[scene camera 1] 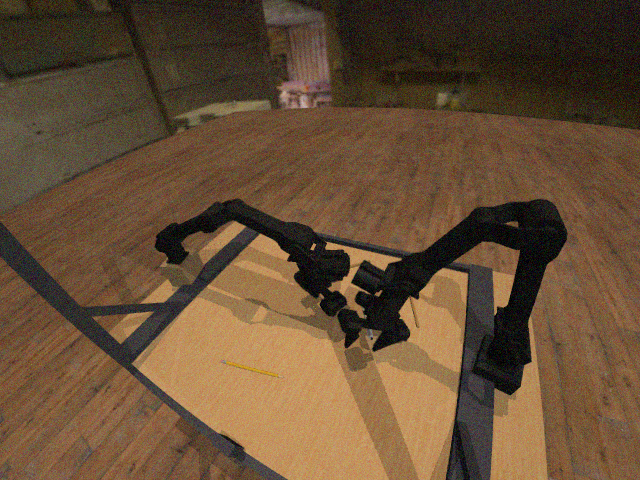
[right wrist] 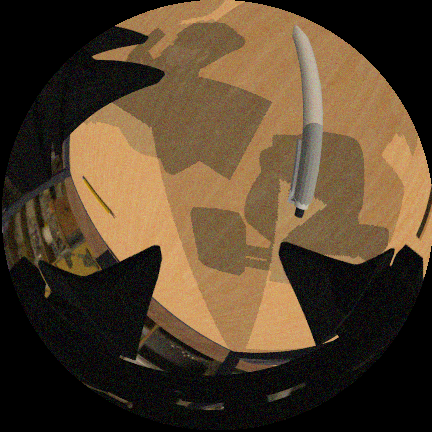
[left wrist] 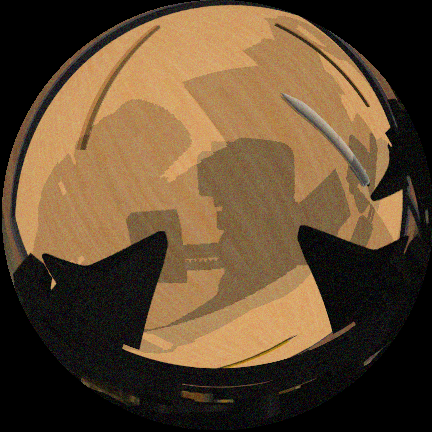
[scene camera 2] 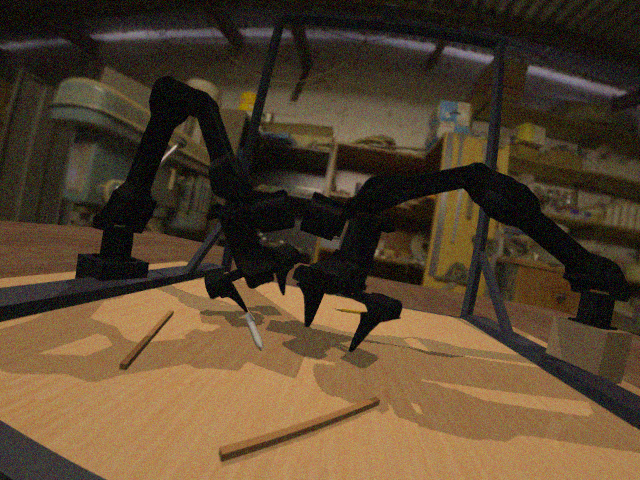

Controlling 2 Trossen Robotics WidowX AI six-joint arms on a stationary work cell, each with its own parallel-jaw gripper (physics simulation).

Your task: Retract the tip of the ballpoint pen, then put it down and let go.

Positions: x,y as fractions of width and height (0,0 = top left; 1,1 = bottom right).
Labels:
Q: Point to a ballpoint pen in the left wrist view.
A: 0.70,0.25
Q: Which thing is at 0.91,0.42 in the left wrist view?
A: The right gripper.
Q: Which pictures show the right gripper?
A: Scene camera 1, the right wrist view, the left wrist view and scene camera 2: all of them.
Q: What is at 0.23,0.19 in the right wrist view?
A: The left gripper.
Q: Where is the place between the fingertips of the left gripper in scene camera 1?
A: At 0.51,0.64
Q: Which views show the left gripper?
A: Scene camera 1, the right wrist view, the left wrist view and scene camera 2: all of them.

